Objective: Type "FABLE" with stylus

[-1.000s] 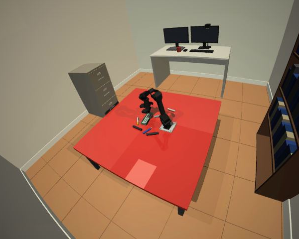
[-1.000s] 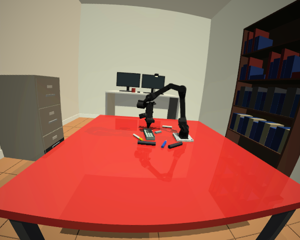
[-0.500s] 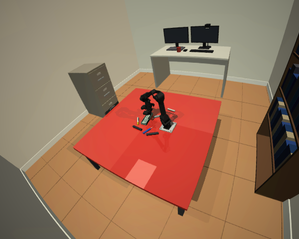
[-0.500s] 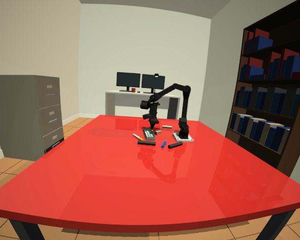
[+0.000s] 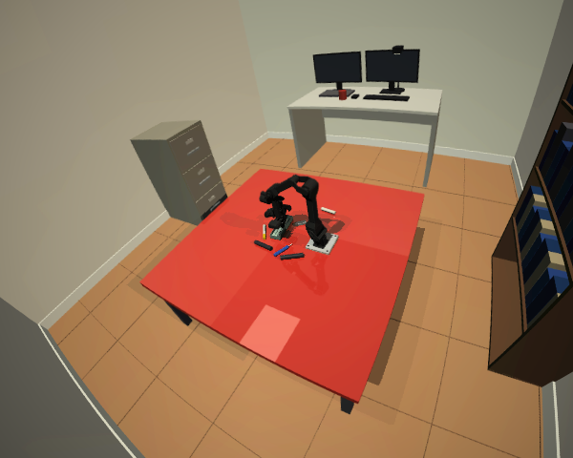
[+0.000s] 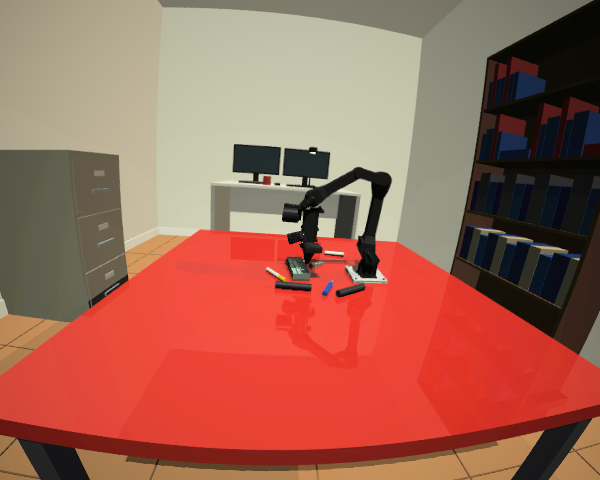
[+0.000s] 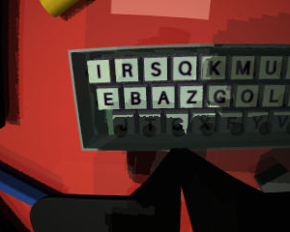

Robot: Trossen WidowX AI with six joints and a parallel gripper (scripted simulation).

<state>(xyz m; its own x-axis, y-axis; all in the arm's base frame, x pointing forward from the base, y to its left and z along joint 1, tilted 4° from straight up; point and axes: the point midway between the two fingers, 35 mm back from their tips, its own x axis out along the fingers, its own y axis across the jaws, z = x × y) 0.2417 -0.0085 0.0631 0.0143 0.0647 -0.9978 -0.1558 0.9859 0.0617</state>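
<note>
Right now my gripper tip is 10 cm to the right of the dark blue stylus, 8 cm past it and 3 cm above it. From my gripper tip the other things lie so: small grey block 11 cm to the right, 5 cm behind, 3 cm below; then thin grey tip 9 cm behind, 7 cm to the left, 3 cm below; then white-and-yellow marker 10 cm ahead, 6 cm to the left, 3 cm below.
</note>
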